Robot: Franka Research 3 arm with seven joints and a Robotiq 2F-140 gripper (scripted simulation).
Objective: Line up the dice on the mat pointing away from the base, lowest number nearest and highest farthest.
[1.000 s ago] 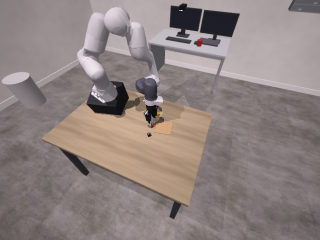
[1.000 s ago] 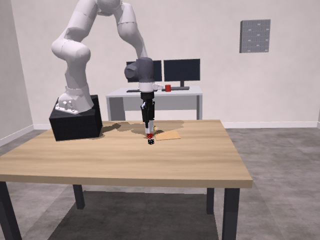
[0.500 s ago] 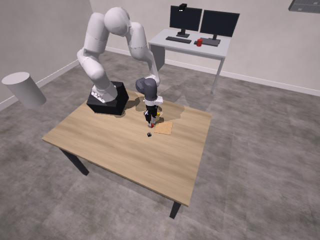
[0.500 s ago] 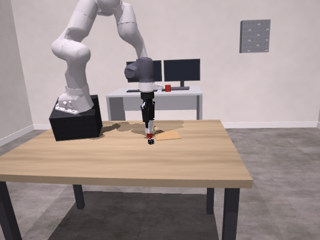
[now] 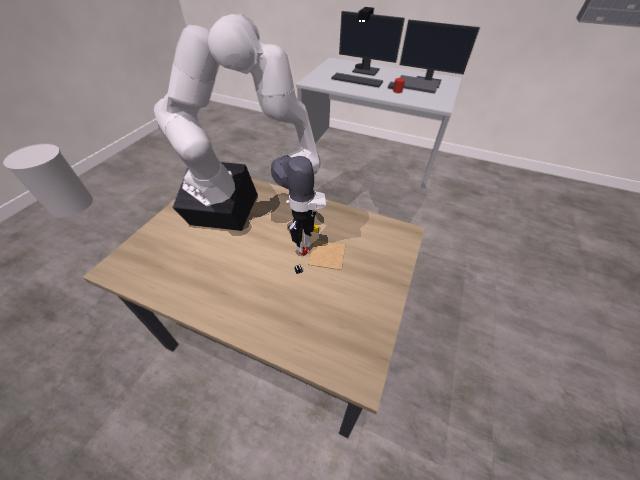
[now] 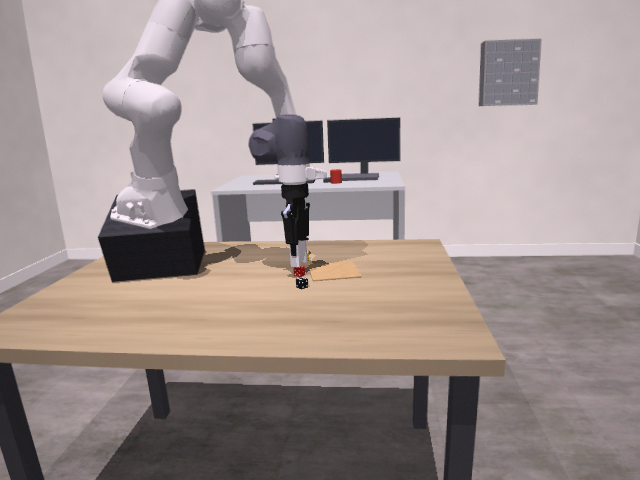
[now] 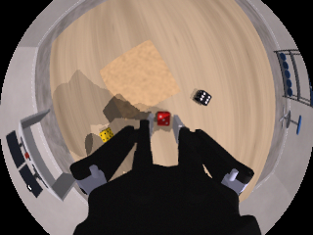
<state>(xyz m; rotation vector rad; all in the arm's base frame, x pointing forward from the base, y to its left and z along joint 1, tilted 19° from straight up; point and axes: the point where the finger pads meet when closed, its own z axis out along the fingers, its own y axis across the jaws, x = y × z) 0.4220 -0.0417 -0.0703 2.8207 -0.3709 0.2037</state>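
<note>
Right now my hand is 50 mm above the red die. The rest, counted from my hand: yellow die (140 mm to the left, 50 mm below, 10 mm behind); then black die (90 mm to the right, 50 mm below, 30 mm ahead); then tan mat (100 mm ahead, 60 mm below, 40 mm to the left).
</note>
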